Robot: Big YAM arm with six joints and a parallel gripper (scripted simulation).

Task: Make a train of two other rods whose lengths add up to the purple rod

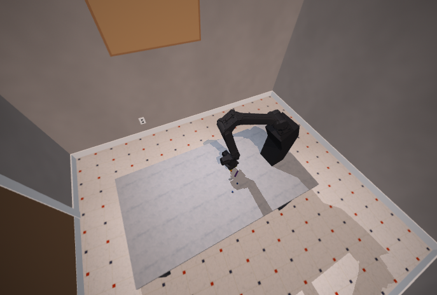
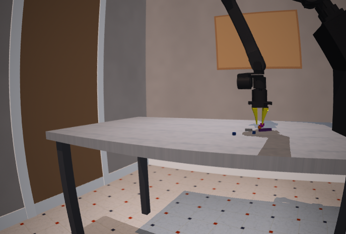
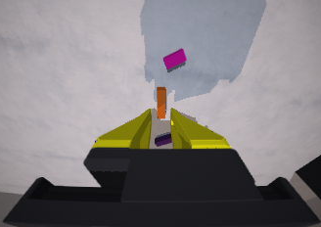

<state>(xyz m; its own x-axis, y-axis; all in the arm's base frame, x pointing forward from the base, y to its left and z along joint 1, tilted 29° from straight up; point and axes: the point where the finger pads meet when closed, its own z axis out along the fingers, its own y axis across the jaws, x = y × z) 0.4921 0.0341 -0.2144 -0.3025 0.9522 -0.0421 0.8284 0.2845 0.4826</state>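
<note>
Right now the orange rod is 2 cm below my hand. From my hand the other things lie so: grey rod 8 cm to the left, 3 cm ahead, 2 cm below; purple rod 5 cm to the left, 4 cm behind, 2 cm below.
</note>
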